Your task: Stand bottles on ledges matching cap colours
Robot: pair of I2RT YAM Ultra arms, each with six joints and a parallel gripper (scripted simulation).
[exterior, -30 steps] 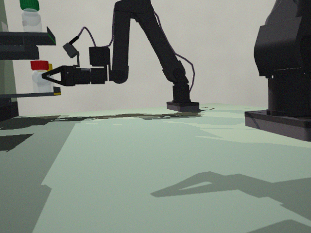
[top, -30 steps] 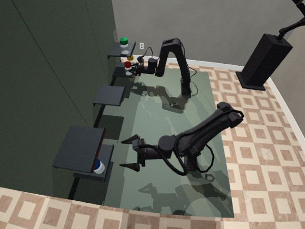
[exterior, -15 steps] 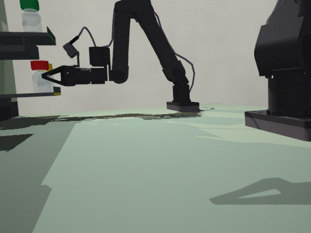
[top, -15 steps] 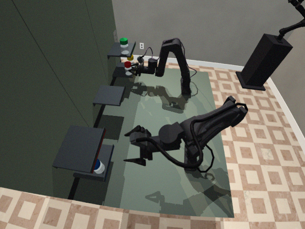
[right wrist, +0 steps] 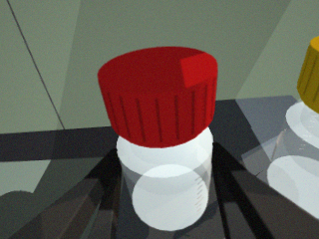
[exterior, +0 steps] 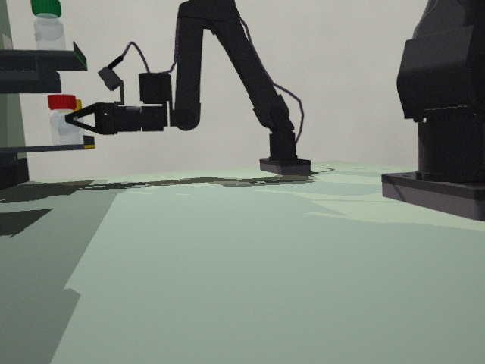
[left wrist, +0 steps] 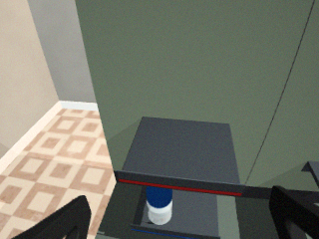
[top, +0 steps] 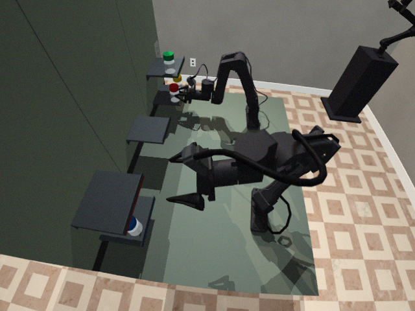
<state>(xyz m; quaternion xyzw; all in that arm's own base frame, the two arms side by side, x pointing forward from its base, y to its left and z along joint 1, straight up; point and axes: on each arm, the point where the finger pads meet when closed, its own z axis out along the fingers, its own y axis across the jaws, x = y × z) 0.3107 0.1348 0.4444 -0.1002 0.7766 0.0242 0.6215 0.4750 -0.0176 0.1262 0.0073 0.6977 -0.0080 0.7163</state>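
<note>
Right now the yellow-capped bottle is 1 cm ahead of my right hand, 10 cm to the right of it and 1 cm below it. Also, from my right hand: blue-capped bottle: 3 cm ahead, 78 cm to the left, 1 cm below; red-capped bottle: 1 cm ahead, 1 cm below; green-capped bottle: 2 cm ahead, 19 cm above.
</note>
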